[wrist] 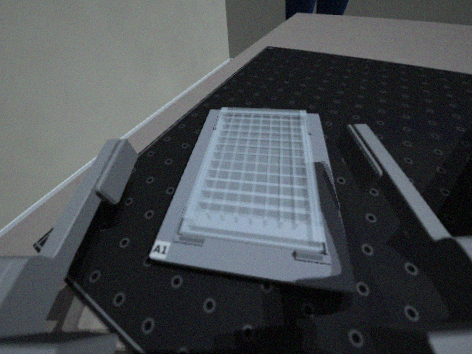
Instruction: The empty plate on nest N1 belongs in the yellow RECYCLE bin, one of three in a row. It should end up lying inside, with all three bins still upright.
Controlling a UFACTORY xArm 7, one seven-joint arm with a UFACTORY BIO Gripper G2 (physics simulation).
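Observation:
A clear plate (255, 170) with a grid of wells lies flat on a grey nest (235, 261) with an "A1" label at its near left corner. My gripper (242, 162) is open and empty. One finger is to the left of the plate and the other to the right, with a gap on each side; the fingers appear above the level of the board. A shadow falls on the nest's right side. The yellow RECYCLE bin and the other bins do not show in the wrist view.
The nest rests on a black board (209, 287) with rows of holes, whose left edge runs beside a pale table top (400, 47). A light wall (110, 65) stands at the left. Dark blue legs (316, 6) show at the top, beyond the table.

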